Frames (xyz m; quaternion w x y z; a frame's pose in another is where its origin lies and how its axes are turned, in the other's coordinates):
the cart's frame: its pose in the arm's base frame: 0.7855 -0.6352 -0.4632 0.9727 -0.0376 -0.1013 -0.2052
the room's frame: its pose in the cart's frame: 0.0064 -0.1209 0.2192 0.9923 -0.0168 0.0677 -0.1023
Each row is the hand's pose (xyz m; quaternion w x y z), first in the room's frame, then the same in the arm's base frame.
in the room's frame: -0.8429 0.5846 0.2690 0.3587 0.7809 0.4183 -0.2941
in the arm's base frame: 0.3504 0.2618 -0.0676 0.2882 0.8706 0.1363 -0.3747
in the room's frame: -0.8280 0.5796 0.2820 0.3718 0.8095 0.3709 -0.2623
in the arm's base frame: 0.3589 0.2501 -0.0532 0.3096 0.8817 0.0830 -0.3461
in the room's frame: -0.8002 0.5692 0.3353 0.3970 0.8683 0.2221 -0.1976
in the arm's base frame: 0.3727 0.2296 0.0026 0.3499 0.8889 -0.0755 -0.2859
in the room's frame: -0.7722 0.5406 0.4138 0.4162 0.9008 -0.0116 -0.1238
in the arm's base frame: 0.3747 0.1962 0.0841 0.3836 0.8447 -0.3061 -0.2137
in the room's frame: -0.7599 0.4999 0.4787 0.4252 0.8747 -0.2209 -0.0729
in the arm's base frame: 0.3577 0.1612 0.1512 0.3997 0.7535 -0.4959 -0.1628
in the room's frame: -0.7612 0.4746 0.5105 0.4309 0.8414 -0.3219 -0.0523
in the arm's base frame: 0.3402 0.1439 0.1836 0.4069 0.6900 -0.5812 -0.1432
